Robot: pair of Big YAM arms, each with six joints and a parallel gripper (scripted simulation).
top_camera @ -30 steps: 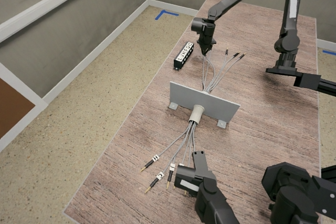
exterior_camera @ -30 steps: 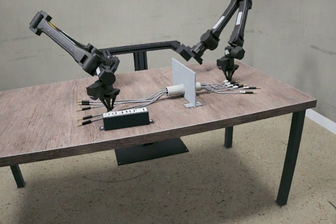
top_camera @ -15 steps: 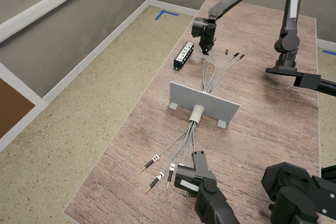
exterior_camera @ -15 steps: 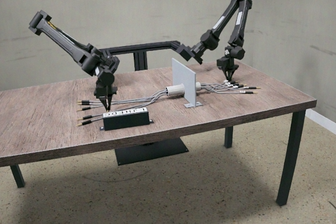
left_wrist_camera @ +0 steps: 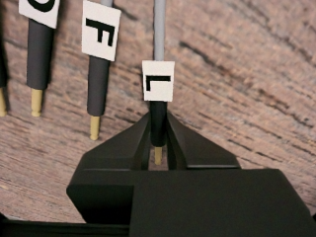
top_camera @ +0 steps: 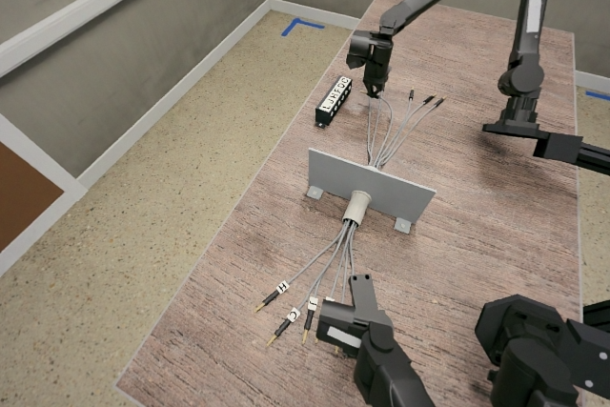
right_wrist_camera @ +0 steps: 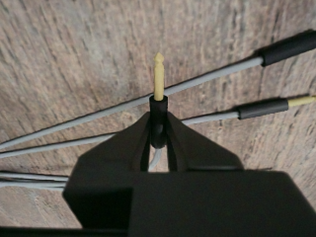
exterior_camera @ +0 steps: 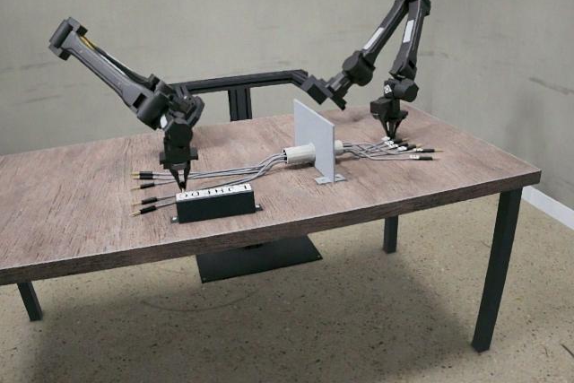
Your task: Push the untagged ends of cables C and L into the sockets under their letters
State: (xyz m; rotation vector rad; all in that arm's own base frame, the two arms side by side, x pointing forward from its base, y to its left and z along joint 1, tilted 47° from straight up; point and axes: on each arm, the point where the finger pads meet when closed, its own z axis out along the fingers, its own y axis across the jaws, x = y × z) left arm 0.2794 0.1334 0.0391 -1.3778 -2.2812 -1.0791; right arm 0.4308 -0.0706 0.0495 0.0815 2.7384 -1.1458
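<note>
My left hand is 1 cm to the right of the tagged plug. From my left hand the other things lie so: grey upright panel: 8 cm ahead, 34 cm to the right, 10 cm above; then black cable plug: 7 cm behind, 86 cm to the right.
</note>
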